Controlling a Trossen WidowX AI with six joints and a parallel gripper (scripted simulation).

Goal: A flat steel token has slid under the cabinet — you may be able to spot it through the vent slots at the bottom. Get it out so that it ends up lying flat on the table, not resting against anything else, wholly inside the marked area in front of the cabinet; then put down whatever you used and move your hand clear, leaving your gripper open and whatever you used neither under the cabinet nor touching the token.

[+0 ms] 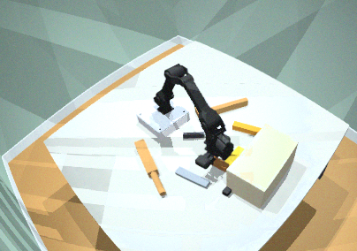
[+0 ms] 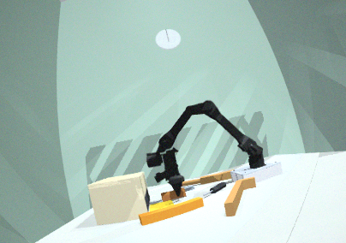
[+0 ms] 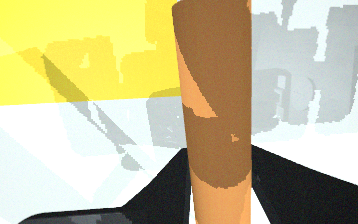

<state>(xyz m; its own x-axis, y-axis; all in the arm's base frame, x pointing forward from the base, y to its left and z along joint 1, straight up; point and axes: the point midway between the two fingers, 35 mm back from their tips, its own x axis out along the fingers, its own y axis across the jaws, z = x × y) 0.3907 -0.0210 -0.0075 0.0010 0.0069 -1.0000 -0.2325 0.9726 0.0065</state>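
My gripper tip is now 120 mm to the left of the grey flat bar. Round my gripper tip: orange paddle 150 mm behind, 240 mm to the right, 10 mm above; then orange bar 260 mm to the left, 10 mm above.
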